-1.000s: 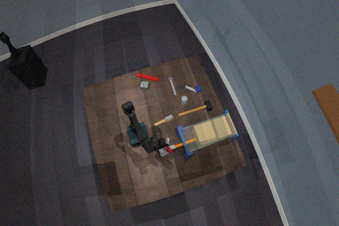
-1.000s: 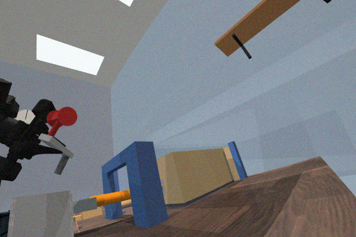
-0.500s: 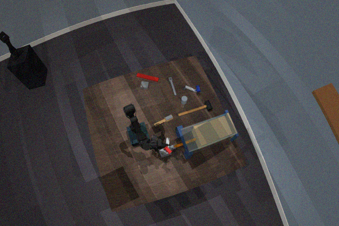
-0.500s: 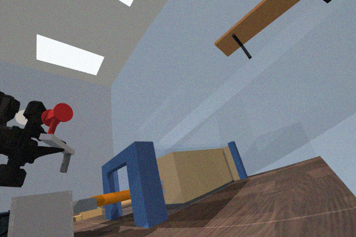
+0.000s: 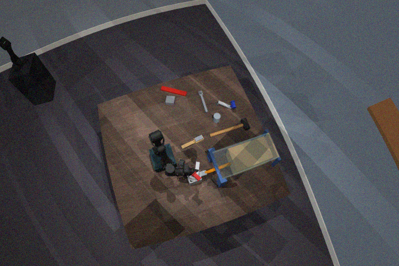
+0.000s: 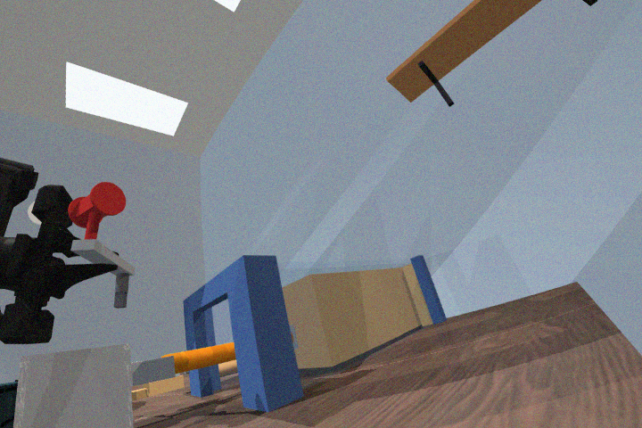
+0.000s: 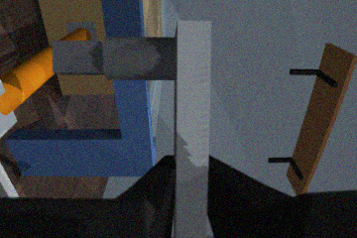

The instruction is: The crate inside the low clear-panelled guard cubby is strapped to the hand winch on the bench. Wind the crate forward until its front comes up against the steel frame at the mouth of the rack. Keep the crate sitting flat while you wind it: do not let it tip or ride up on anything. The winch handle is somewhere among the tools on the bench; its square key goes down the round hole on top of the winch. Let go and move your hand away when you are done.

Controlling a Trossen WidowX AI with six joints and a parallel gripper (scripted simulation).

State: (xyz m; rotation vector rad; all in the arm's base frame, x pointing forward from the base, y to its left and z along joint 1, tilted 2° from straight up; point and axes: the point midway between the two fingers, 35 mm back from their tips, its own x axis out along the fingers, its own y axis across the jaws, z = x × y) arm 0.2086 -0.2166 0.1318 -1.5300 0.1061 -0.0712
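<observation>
Now: the red knob 20 mm behind my gripper tip, 50 mm to the right of it and 40 mm above it. The rest, counted from my gripper tip: red-knobbed winch handle 10 mm behind, 10 mm to the right, 10 mm above; then blue steel frame 130 mm ahead, 20 mm to the left, 90 mm below; then grey winch 50 mm behind, 10 mm to the right, 160 mm below.
</observation>
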